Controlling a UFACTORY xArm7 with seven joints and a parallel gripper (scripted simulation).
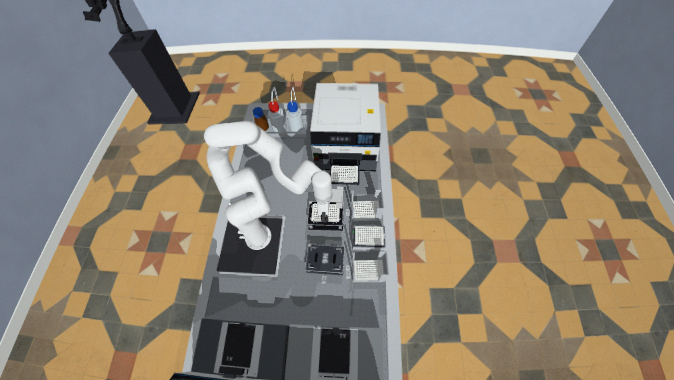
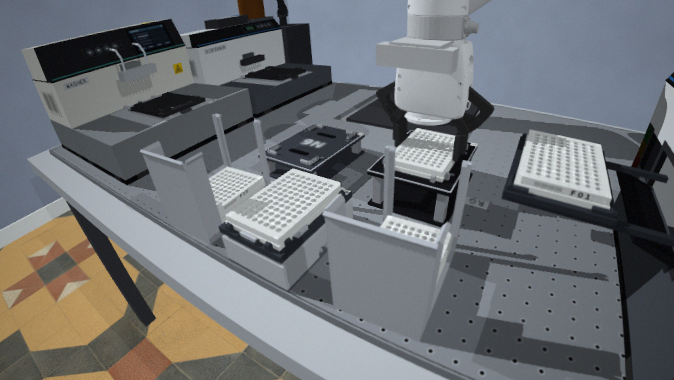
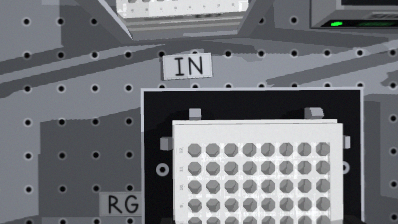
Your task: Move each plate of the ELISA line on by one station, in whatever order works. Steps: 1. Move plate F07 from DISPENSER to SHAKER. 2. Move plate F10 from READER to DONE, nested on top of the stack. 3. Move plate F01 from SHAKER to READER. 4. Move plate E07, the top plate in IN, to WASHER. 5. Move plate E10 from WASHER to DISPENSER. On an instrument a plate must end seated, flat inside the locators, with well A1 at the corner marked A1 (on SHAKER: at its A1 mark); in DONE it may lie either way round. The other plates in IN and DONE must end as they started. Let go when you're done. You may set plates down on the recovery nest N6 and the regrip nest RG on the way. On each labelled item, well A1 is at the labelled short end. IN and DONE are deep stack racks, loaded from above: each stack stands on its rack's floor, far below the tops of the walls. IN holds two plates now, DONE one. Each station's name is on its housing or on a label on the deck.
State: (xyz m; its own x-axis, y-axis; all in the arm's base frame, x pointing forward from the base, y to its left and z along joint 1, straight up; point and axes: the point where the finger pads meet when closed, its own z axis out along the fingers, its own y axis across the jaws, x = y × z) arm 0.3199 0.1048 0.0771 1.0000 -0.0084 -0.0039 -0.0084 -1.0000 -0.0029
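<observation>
Now: the RG nest 2 cm below my hand. Also, from my hand: washer: 83 cm to the right, 6 cm ahead, 2 cm above; then dispenser: 76 cm to the right, 31 cm behind, 1 cm above.
</observation>
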